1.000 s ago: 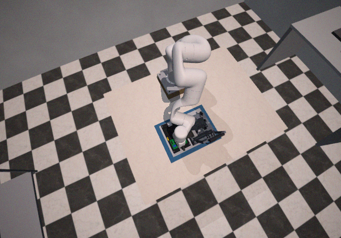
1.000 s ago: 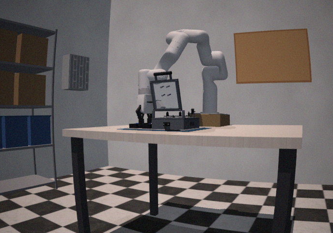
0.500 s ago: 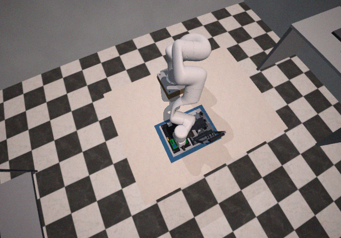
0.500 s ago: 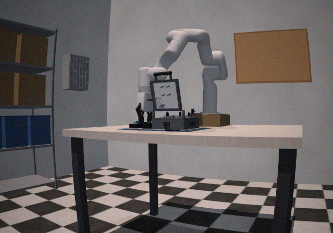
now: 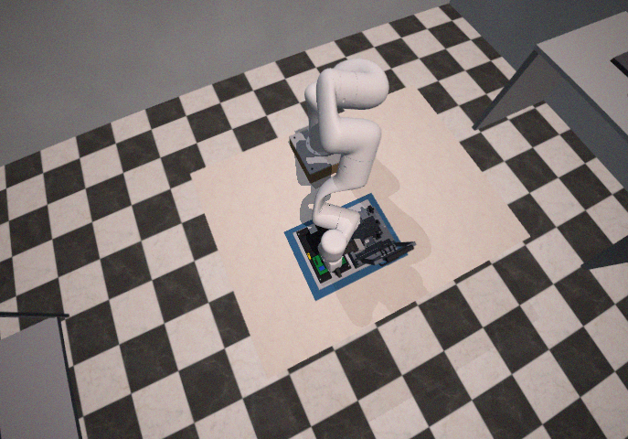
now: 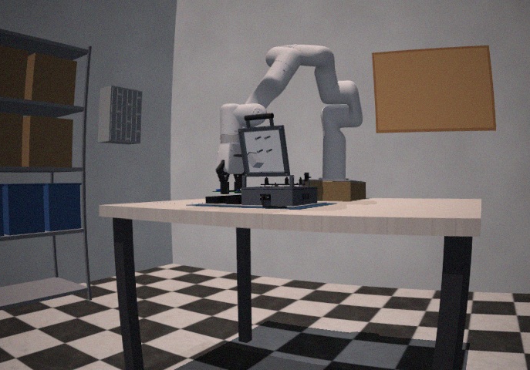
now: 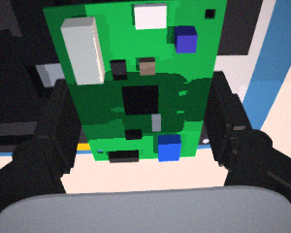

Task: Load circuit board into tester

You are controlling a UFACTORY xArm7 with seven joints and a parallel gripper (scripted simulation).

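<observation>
The latch hook is 70 mm behind my hand, 240 mm to the left of it and 40 mm above it. From my hand the other things lie so: tester lid: 100 mm ahead, 160 mm to the left, 130 mm above; green circuit board: right at my hand.
</observation>
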